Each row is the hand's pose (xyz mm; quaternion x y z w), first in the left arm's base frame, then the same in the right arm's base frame.
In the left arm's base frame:
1: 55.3 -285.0 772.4 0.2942 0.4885 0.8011 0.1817
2: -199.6 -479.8 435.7 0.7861 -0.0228 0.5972 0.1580
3: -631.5 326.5 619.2 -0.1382 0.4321 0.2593 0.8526
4: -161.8 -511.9 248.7 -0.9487 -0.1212 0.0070 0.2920
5: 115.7 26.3 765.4 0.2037 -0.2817 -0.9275 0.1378
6: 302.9 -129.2 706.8 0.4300 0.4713 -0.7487 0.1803
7: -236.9 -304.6 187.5 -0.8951 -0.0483 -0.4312 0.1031
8: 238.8 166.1 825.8 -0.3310 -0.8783 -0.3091 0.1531
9: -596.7 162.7 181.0 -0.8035 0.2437 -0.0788 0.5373
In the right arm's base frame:
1: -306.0 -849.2 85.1 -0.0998 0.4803 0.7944 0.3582
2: -230.8 -1144.6 -266.1 0.4552 0.0249 0.8672 0.2003
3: -648.8 -411.0 -662.9 -0.3524 0.0742 0.1681 0.9176
4: -67.4 -1202.4 -352.2 -0.8924 -0.2712 -0.3460 0.1018
5: -256.9 -538.6 44.2 0.5537 -0.4125 -0.7188 0.0803
6: -89.2 -665.3 180.1 0.6464 0.2854 -0.5544 0.4398
7: -70.6 -1026.7 -498.8 0.6486 0.1794 0.7395 0.0130
8: -217.2 -370.1 135.8 0.1528 0.9107 0.3003 0.2388
9: -303.1 -641.8 -880.4 -0.7731 -0.0422 -0.3978 0.4922

